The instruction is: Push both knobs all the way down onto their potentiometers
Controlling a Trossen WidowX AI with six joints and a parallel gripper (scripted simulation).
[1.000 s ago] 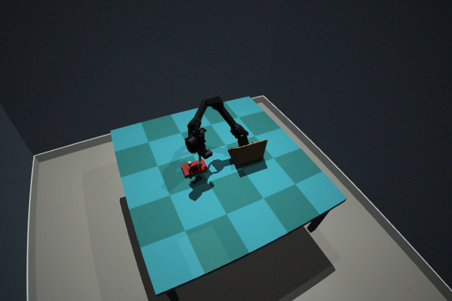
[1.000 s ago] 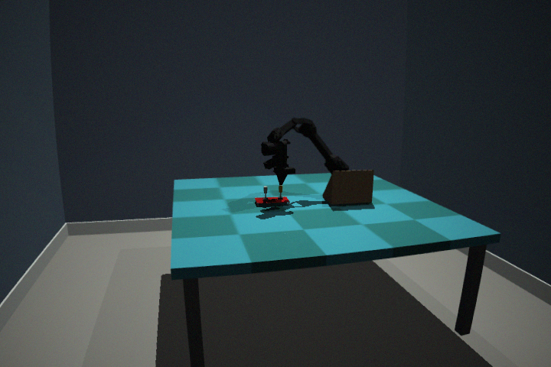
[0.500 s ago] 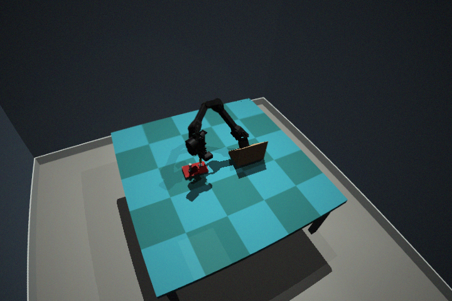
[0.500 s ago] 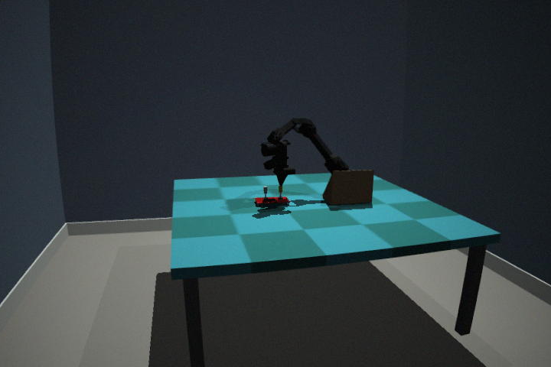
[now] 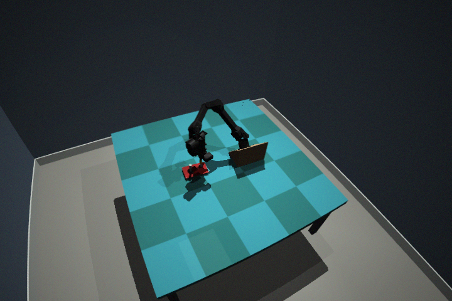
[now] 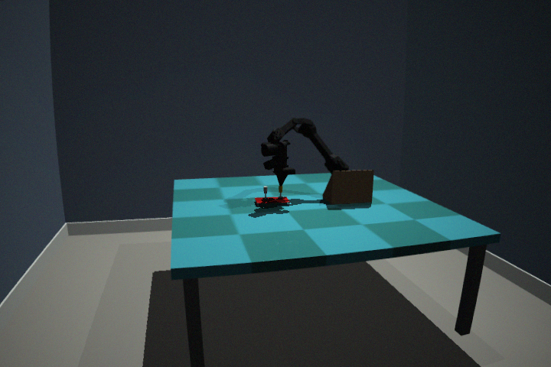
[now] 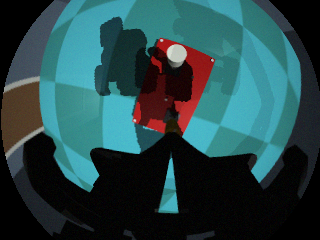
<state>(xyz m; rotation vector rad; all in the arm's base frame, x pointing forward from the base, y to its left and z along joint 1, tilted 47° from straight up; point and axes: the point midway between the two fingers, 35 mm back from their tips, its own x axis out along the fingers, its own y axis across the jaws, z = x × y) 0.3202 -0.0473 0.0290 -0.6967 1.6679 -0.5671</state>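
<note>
My gripper tip is now 8 cm short of the potentiometer knob, 1 cm to the right of it and 1 cm above it.
</note>
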